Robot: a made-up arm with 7 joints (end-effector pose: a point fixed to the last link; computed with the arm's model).
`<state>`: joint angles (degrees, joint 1 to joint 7).
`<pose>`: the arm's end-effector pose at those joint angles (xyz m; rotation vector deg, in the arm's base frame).
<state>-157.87 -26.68 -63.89 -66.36 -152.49 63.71 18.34</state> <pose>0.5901 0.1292 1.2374 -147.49 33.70 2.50</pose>
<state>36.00 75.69 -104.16 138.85 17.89 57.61 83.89</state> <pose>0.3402 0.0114 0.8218 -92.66 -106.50 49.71</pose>
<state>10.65 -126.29 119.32 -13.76 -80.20 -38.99 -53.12</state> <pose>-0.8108 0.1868 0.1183 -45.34 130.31 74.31</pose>
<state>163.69 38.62 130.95 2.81 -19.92 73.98 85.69</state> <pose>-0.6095 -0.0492 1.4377 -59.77 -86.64 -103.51</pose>
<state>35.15 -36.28 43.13 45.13 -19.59 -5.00 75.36</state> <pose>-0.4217 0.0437 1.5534 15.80 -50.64 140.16</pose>
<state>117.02 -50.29 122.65 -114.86 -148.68 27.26 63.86</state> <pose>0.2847 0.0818 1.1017 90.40 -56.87 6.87</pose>
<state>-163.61 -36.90 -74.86 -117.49 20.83 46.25 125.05</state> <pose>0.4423 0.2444 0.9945 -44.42 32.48 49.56</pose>
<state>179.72 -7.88 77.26 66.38 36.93 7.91 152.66</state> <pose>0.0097 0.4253 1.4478 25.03 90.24 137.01</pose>
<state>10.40 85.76 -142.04 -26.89 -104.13 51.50 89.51</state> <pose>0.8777 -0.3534 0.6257 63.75 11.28 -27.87</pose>
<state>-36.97 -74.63 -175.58 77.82 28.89 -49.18 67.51</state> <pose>-0.6256 -0.5301 0.5205 61.46 -122.79 24.00</pose>
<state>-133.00 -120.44 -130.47 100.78 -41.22 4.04 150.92</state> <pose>0.0452 -0.3983 0.1550 115.56 -21.41 -116.71</pose>
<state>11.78 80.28 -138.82 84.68 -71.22 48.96 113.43</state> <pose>0.6098 0.0562 1.1158 -1.21 -48.66 34.39</pose>
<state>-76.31 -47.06 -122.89 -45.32 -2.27 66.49 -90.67</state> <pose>0.0676 -0.5917 1.3745 15.59 66.98 -143.50</pose>
